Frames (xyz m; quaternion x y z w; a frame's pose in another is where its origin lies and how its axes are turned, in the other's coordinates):
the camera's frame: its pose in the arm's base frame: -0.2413 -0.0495 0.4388 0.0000 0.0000 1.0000 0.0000
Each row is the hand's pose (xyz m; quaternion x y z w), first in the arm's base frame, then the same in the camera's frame.
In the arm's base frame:
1: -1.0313 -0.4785 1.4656 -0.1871 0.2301 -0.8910 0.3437
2: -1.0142 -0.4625 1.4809 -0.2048 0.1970 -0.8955 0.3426
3: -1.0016 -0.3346 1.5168 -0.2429 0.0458 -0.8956 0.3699
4: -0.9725 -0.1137 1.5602 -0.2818 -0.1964 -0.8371 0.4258
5: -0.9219 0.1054 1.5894 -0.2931 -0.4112 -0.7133 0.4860
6: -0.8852 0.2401 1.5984 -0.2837 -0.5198 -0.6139 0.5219
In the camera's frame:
1: 0.7900 0.4290 1.0268 -0.2301 -0.1871 0.3437 0.8910
2: 0.7729 0.4130 1.0421 -0.1970 -0.2048 0.3426 0.8955
3: 0.7603 0.2851 1.0780 -0.0458 -0.2429 0.3699 0.8956
4: 0.7312 0.0642 1.1214 0.1964 -0.2818 0.4258 0.8371
5: 0.6806 -0.1549 1.1506 0.4112 -0.2931 0.4860 0.7133
6: 0.6439 -0.2896 1.1596 0.5198 -0.2837 0.5219 0.6139

